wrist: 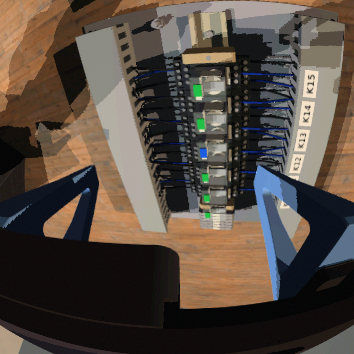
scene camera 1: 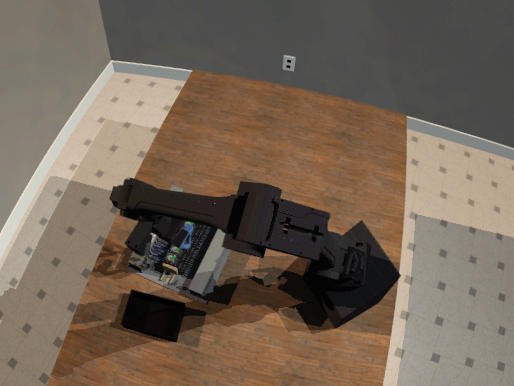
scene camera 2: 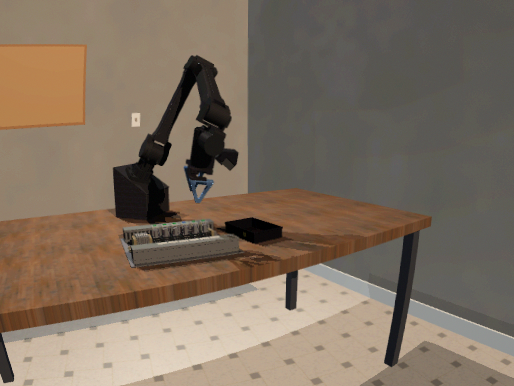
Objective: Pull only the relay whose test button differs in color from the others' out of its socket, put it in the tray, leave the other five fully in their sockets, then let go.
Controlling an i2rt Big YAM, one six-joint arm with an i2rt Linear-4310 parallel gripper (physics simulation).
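Pixels of known places: gripper, fingertip midpoint: (wrist: 175, 173) (scene camera 1: 174, 240) (scene camera 2: 194, 196); arm's base at its link origin: (scene camera 1: 350, 264) (scene camera 2: 139, 177).
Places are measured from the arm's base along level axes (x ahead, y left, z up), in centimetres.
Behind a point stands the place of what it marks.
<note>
The relay with the blue test button (wrist: 216, 152) {x 48.0, y 0.3, z -8.8 cm} sits third from the top of the row in the wrist view, level with about the K13 label. The other five relays show green buttons, including the top one (wrist: 214, 85) {x 48.9, y 6.7, z -8.8 cm} and the second (wrist: 216, 123) {x 48.5, y 3.3, z -8.8 cm}. All six look seated in their sockets. My gripper (wrist: 175, 173) {x 46.8, y 4.5, z -1.4 cm} (scene camera 2: 195, 194) {x 46.8, y 4.5, z -1.4 cm} is open and empty, high above the relay panel, with its fingers wide to either side of the row. The black tray (scene camera 1: 152, 317) {x 49.3, y 24.0, z -15.3 cm} (scene camera 2: 254, 234) {x 56.9, y 18.9, z -12.7 cm} stands beside the panel and looks empty. In scene camera 1 the arm hides part of the row.
Grey wire ducts (wrist: 115, 125) {x 37.5, y 3.3, z -11.3 cm} (scene camera 1: 210, 265) {x 37.3, y 4.7, z -11.3 cm} (scene camera 2: 185, 250) run along both sides of the relay row. Blue and black wires run from the sockets to the ducts. A tan end block (wrist: 208, 56) {x 48.6, y 8.4, z -11.5 cm} stands at the top of the row. The arm's base (scene camera 2: 132, 192) {x 6.3, y -5.0, z -4.9 cm} stands on the table behind the panel.
</note>
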